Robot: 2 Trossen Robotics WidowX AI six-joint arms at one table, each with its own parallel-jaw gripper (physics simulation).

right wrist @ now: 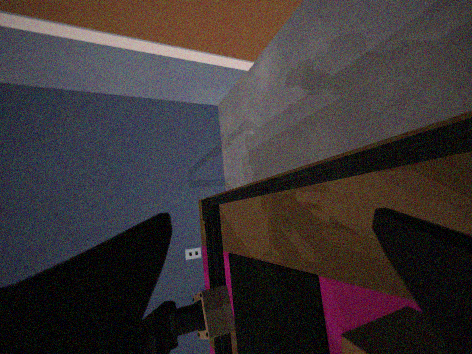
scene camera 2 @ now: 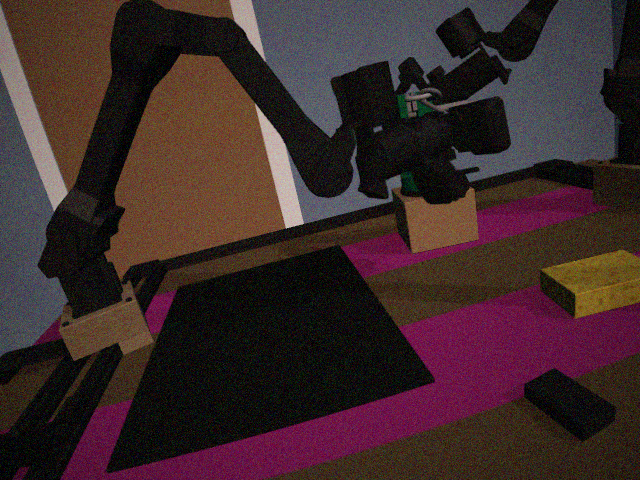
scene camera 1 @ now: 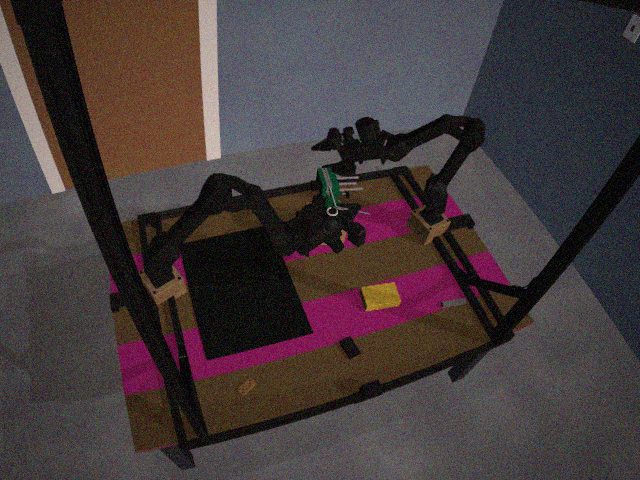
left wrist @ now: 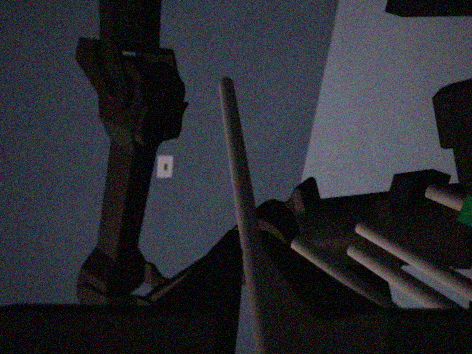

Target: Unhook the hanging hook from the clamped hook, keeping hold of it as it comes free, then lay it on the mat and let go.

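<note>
A green clamp on a tan box holds a grey hook. The grey hanging hook is up at the clamp, and I cannot tell whether it still catches the clamped hook. My left gripper is shut on the hanging hook's shaft, just in front of the clamp. My right gripper is open and empty, and hovers above and behind the clamp. The black mat lies flat to the left of the clamp.
A yellow block and a small black block lie right of the mat. A small tan piece lies near the front edge and a grey piece at the right. A black frame rims the table.
</note>
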